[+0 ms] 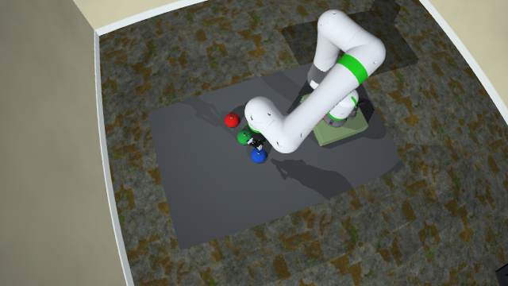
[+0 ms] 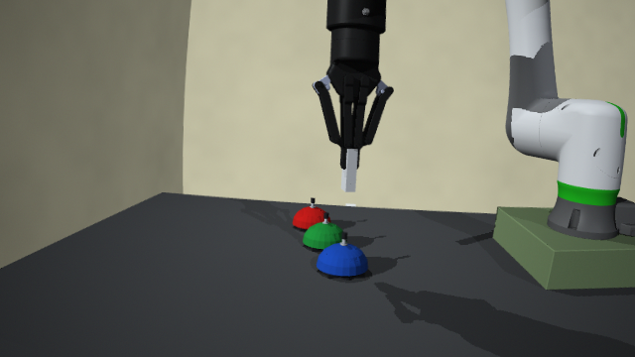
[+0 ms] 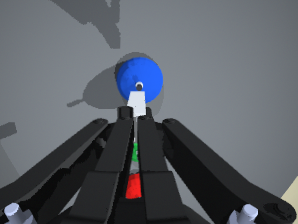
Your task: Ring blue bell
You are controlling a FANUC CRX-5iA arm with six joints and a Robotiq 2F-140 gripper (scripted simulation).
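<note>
My hand is 130 mm above the blue bell. Round my hand: green bell (130 mm below, 120 mm to the right, 40 mm ahead); red bell (240 mm to the right, 130 mm below, 90 mm ahead).
</note>
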